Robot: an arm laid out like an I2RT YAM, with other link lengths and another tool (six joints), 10 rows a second.
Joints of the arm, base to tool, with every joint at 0 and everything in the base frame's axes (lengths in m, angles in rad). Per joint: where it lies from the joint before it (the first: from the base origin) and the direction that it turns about. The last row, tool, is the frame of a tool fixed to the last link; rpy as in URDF.
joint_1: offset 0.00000 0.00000 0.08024 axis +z
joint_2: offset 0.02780 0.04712 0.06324 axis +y
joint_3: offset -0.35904 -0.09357 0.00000 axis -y
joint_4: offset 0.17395 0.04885 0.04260 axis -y
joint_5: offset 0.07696 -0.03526 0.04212 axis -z
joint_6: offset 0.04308 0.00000 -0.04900 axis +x
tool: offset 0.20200 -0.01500 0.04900 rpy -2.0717 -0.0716 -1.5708
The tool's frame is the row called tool.
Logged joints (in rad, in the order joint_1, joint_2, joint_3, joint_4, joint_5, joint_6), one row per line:
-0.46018 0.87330 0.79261 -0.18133 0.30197 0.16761
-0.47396 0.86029 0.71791 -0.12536 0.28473 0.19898
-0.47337 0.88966 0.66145 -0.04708 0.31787 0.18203
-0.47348 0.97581 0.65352 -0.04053 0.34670 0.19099
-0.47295 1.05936 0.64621 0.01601 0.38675 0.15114
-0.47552 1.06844 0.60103 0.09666 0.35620 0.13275
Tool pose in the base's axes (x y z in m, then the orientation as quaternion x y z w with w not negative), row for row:
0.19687 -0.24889 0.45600 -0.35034 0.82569 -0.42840 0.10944
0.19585 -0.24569 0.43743 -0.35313 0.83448 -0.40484 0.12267
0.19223 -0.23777 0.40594 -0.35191 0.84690 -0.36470 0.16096
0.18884 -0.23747 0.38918 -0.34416 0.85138 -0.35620 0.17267
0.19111 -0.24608 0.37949 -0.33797 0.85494 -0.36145 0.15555
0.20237 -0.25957 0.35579 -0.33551 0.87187 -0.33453 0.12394
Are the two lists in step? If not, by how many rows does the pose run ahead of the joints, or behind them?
The pose runs 2 rows behind the joints: the pose in row i belongs to the joints in row i - 2.
